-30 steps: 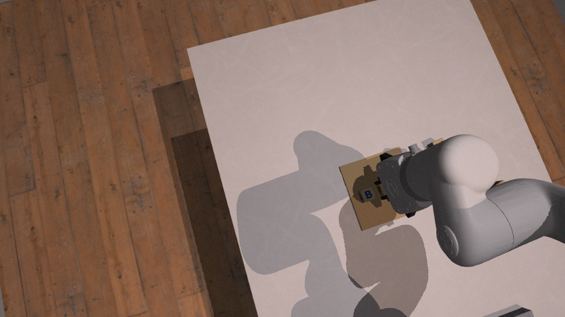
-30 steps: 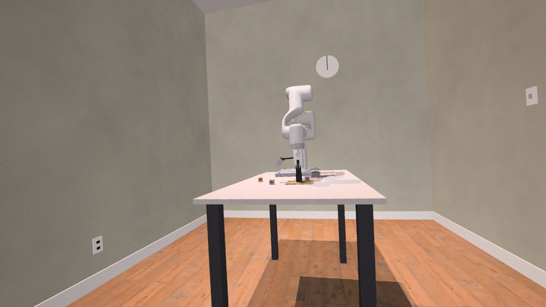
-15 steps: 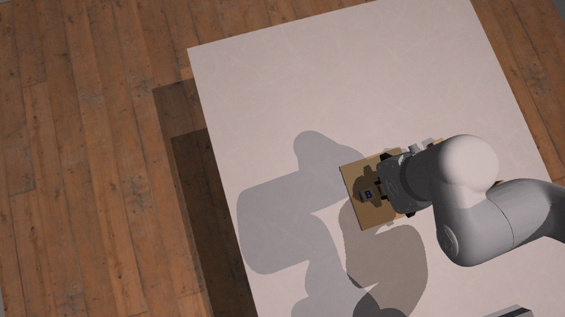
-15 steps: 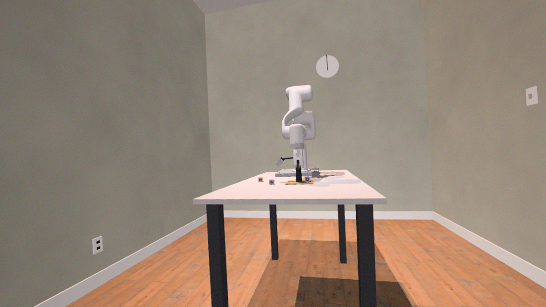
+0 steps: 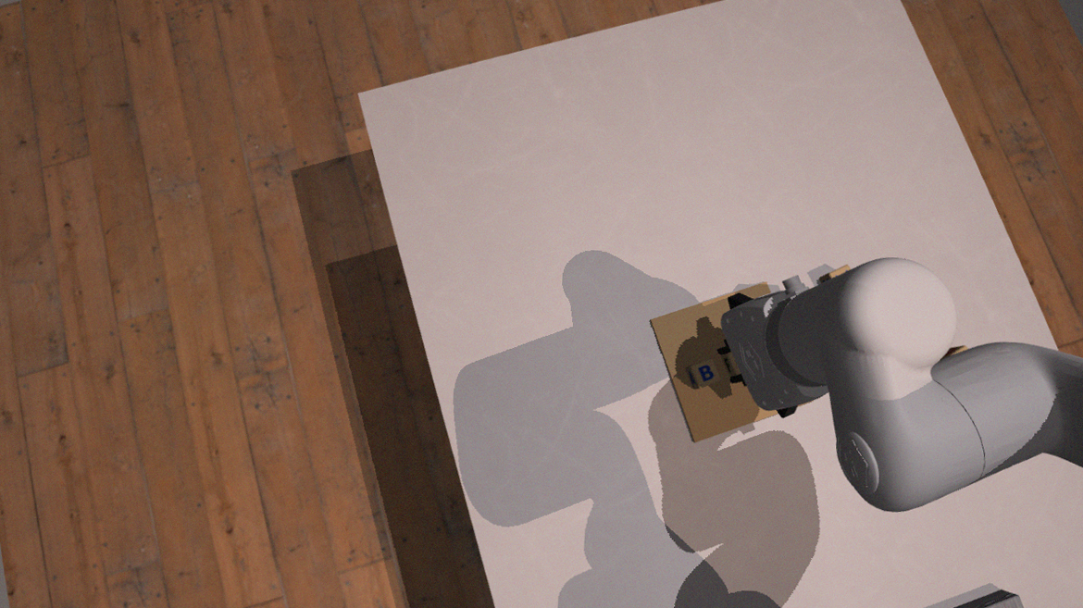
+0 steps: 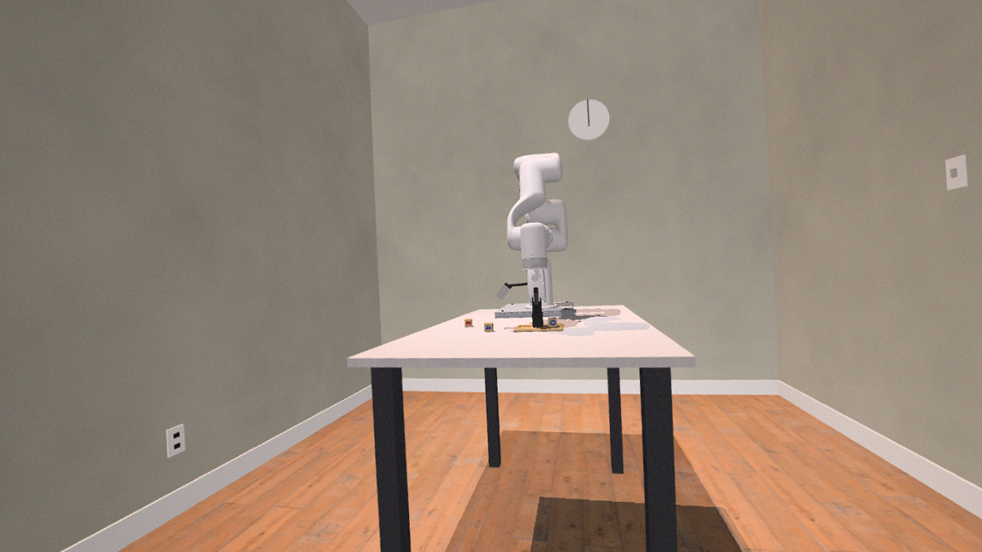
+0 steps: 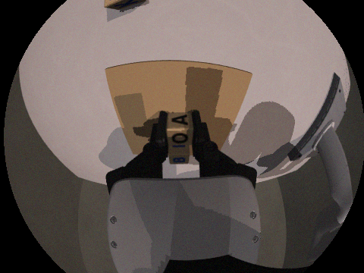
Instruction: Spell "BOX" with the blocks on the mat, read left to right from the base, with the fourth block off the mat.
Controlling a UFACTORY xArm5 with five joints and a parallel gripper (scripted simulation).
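Right now the tan mat is 20 mm below my hand.
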